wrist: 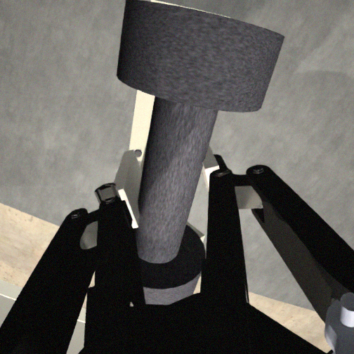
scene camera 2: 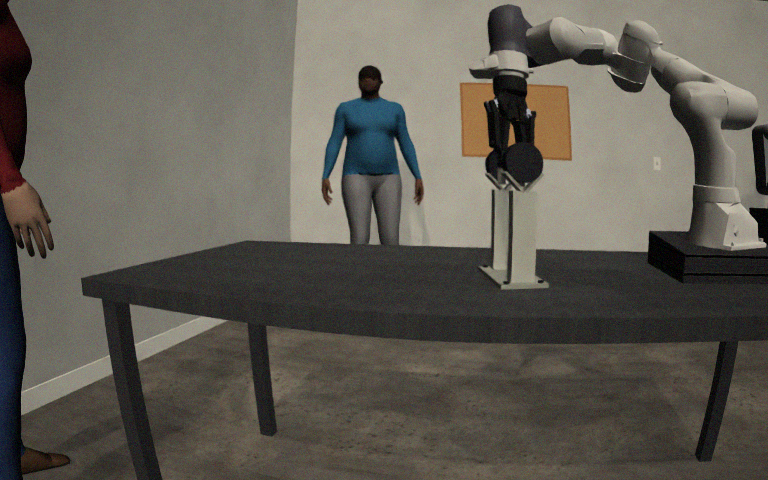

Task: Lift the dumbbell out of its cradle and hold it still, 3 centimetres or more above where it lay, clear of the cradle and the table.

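Note:
A dark dumbbell (scene camera 2: 524, 163) (wrist: 175, 170) lies level in the V-shaped rests at the top of the pale cradle (scene camera 2: 523, 237) (wrist: 141, 117). Its near round end shows in the scene view, with part of the far end behind it. My gripper (scene camera 2: 511, 146) (wrist: 167, 156) points down from above and is shut on the dumbbell's handle, one finger on each side, between the two round ends. In the wrist view the handle runs between the pale finger pads. The near end partly hides the fingertips in the scene view.
The cradle's base stands on the dark table (scene camera 2: 339, 283). My arm's base sits on a black block (scene camera 2: 665, 257) at the table's right. A person in a blue top (scene camera 2: 370, 135) stands behind the table, and another in red (scene camera 2: 11, 113) stands at the left edge.

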